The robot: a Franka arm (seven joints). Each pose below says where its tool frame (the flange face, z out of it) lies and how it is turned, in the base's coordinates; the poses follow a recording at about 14 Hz.
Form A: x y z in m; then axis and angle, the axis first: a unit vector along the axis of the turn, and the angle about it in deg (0 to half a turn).
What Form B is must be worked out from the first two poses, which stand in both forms.
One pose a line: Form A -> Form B
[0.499 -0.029 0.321 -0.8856 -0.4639 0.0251 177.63] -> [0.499 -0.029 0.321], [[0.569 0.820 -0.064], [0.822 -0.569 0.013], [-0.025 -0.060 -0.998]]
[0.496 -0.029 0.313 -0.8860 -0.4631 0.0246 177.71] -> [0.496 -0.029 0.313], [[0.570 0.819 -0.062], [0.821 -0.570 0.013], [-0.025 -0.058 -0.998]]
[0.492 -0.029 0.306 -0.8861 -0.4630 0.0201 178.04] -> [0.492 -0.029 0.306], [[0.571 0.820 -0.051], [0.821 -0.571 0.012], [-0.020 -0.049 -0.999]]
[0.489 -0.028 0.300 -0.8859 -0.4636 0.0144 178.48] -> [0.489 -0.028 0.300], [[0.570 0.821 -0.038], [0.822 -0.570 0.010], [-0.013 -0.037 -0.999]]
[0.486 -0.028 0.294 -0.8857 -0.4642 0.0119 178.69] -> [0.486 -0.028 0.294], [[0.569 0.822 -0.032], [0.822 -0.569 0.009], [-0.010 -0.031 -0.999]]
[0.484 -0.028 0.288 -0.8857 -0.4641 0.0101 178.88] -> [0.484 -0.028 0.288], [[0.569 0.822 -0.027], [0.822 -0.569 0.008], [-0.009 -0.027 -1.000]]
